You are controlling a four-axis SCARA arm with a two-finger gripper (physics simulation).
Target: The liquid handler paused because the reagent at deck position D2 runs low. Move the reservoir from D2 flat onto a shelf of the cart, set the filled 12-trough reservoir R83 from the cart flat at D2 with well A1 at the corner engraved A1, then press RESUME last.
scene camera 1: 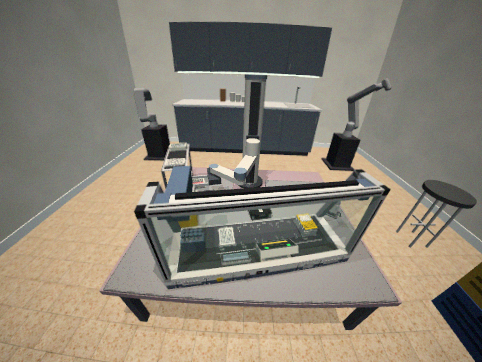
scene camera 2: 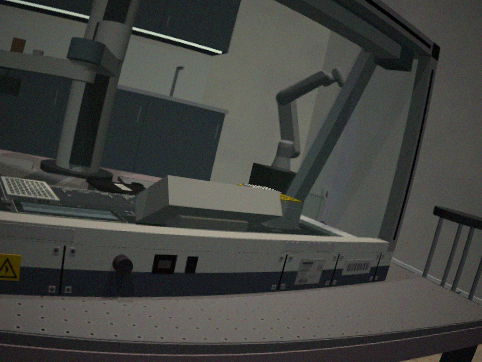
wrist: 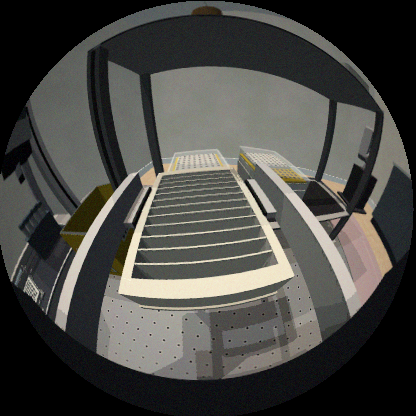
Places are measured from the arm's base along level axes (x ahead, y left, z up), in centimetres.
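Pixels of known places: gripper, fingertip midpoint: (wrist: 196, 175); arm's base at its link origin: (scene camera 1: 249, 181).
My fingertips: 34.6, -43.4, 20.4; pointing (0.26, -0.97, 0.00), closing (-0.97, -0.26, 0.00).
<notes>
For each thing: its top centre in the pictures, then the offset to it from my fingertips, as dx, dy, dz. "pt": a spot on its surface instead.
- cream reservoir at its top centre: (wrist: 197, 201) -0.7, +2.6, -0.7
- cart at its top centre: (wrist: 280, 55) (scene camera 1: 177, 154) -10.1, -12.1, +16.4
- dark open frame at a spot on its surface: (wrist: 146, 120) pt +12.8, -12.8, +5.4
- yellow waste box at its top centre: (wrist: 94, 202) +21.1, -1.0, -5.6
My gripper (wrist: 196, 175) is shut on a cream reservoir (wrist: 207, 287) with a row of crosswise troughs, held level above the perforated bench. The troughs look grey, with no coloured liquid visible; no label or well mark can be read. A cart (scene camera 1: 176, 155) (wrist: 322, 197) with pale-topped boxes stands ahead, beyond a dark open frame (wrist: 146, 120). The liquid handler (scene camera 1: 220, 281) (scene camera 2: 225, 240) has a dark deck; its position engravings are unreadable. A console (scene camera 1: 277, 249) (scene camera 2: 215, 197) with green marks stands at the deck's front; RESUME cannot be read. The gripper is not clearly visible in the scene views.
A yellow waste box (wrist: 87, 217) stands left of the held reservoir. On the deck are a white plate (scene camera 1: 226, 235), a blue rack (scene camera 1: 192, 239) and a yellow tip box (scene camera 1: 306, 223). The frame's posts and broad top shelf (wrist: 220, 45) lie ahead of the gripper.
</notes>
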